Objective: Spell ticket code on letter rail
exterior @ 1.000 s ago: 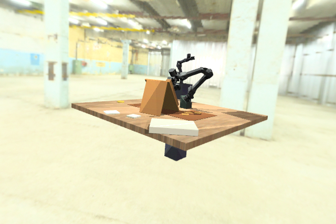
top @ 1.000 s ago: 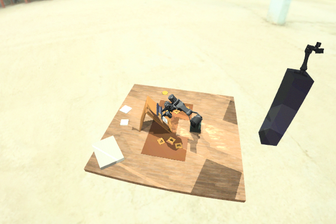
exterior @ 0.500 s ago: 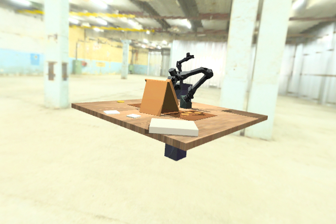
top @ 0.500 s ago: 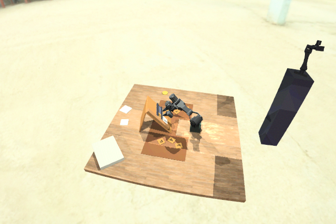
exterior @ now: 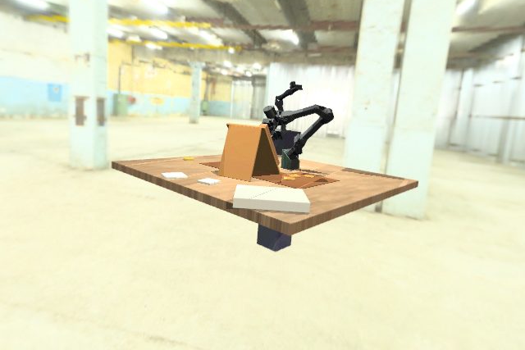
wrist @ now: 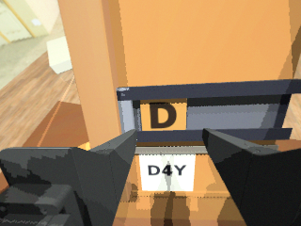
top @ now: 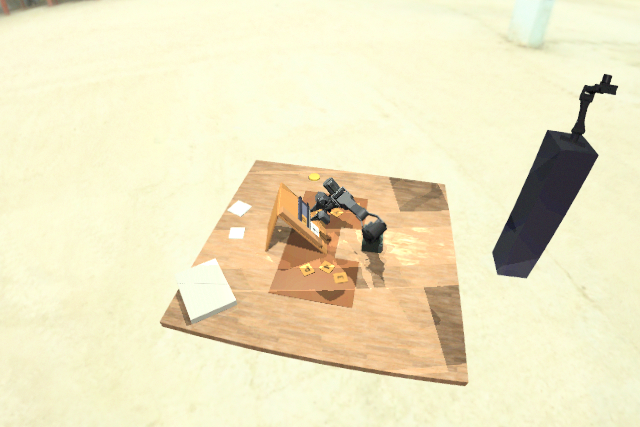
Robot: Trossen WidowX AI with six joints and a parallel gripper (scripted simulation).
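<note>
Now: gripper tip 3 cm short of the yellow letter tile, 2 cm above it and 1 cm to the right of it. Round my gripper tip: yellow disc 55 cm to the right, 17 cm below, 9 cm ahead; then white ticket 10 cm below, 2 cm behind; then brown mat 18 cm below, 11 cm behind, 2 cm to the right.
</note>
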